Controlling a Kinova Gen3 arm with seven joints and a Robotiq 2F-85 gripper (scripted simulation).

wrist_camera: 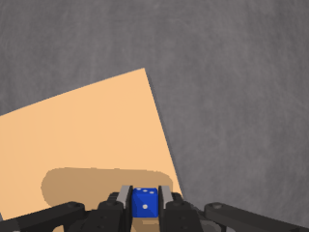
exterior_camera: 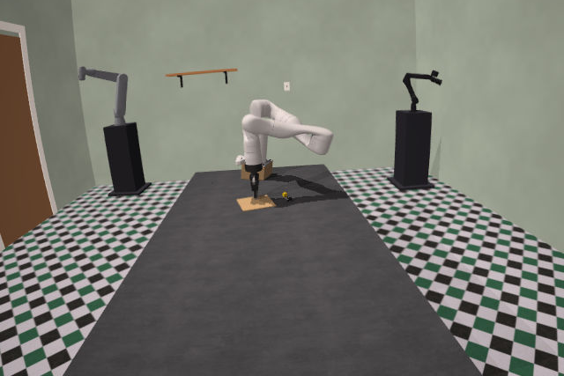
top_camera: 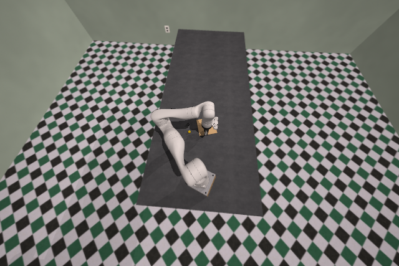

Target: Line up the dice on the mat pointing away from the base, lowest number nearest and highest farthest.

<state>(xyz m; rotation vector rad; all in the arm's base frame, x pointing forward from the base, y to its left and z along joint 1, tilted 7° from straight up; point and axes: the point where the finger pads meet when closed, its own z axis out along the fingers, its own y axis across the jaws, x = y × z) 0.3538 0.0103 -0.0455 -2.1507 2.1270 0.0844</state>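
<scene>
My hand is 10 mm above the blue die. From my hand the other things lie so: black die (40 mm ahead, 150 mm to the left, 20 mm below); yellow die (20 mm behind, 130 mm to the left, 20 mm below); tan mat (50 mm ahead, 20 mm below).
</scene>
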